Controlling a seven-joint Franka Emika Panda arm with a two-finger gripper.
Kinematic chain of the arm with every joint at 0, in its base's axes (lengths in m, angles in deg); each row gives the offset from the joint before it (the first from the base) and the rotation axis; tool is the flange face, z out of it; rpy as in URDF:
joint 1: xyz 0 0 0.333 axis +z
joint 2: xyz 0 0 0 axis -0.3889 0.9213 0
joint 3: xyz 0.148 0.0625 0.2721 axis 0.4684 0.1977 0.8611
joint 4: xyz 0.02 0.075 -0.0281 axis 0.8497 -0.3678 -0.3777
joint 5: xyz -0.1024 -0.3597 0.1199 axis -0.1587 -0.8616 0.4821
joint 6: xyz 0 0 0 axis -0.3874 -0.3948 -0.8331
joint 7: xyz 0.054 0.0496 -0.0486 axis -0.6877 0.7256 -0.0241
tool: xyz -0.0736 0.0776 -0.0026 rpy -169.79 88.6 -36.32
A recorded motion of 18 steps. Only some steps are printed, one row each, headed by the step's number.
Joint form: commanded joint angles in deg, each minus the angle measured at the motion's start. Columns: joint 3, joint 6, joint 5, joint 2, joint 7, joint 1, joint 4.
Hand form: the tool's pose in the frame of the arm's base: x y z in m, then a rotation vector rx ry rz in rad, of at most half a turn. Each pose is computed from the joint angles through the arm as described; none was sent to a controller.
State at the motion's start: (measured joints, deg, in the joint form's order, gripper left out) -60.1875 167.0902 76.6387 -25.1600 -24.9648 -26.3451 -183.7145
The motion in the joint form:
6: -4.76 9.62 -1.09 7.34 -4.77 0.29 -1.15
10: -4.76 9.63 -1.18 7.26 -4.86 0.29 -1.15
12: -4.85 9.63 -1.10 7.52 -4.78 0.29 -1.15
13: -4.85 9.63 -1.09 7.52 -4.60 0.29 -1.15
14: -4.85 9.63 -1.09 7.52 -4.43 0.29 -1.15
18: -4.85 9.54 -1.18 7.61 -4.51 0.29 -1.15
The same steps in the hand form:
6: 0.5819 -0.2095 0.4205 2.7655 -1.0867 0.0557
10: 0.5818 -0.2096 0.4214 2.7658 -1.0833 0.0577
12: 0.5819 -0.2104 0.4188 2.7637 -1.0875 0.0514
13: 0.5819 -0.2104 0.4188 2.7621 -1.0921 0.0518
14: 0.5819 -0.2104 0.4188 2.7605 -1.0962 0.0522
18: 0.5818 -0.2104 0.4177 2.7598 -1.0925 0.0475

